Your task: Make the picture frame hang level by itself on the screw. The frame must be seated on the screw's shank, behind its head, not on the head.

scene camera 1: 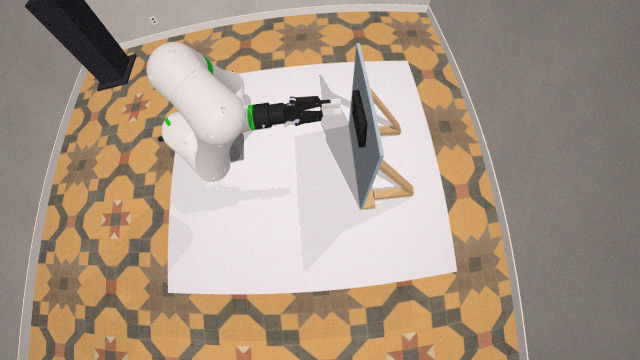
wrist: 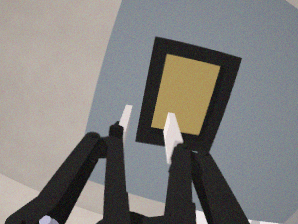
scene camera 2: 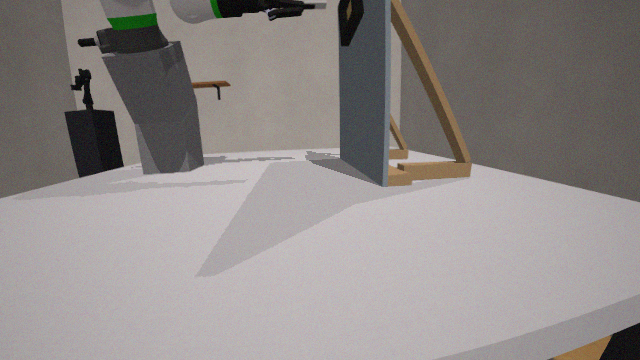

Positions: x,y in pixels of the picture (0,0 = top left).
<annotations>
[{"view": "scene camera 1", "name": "my gripper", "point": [340,106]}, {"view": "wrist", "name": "my gripper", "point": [148,118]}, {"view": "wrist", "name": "picture frame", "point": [198,92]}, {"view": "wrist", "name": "board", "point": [248,148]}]
</annotations>
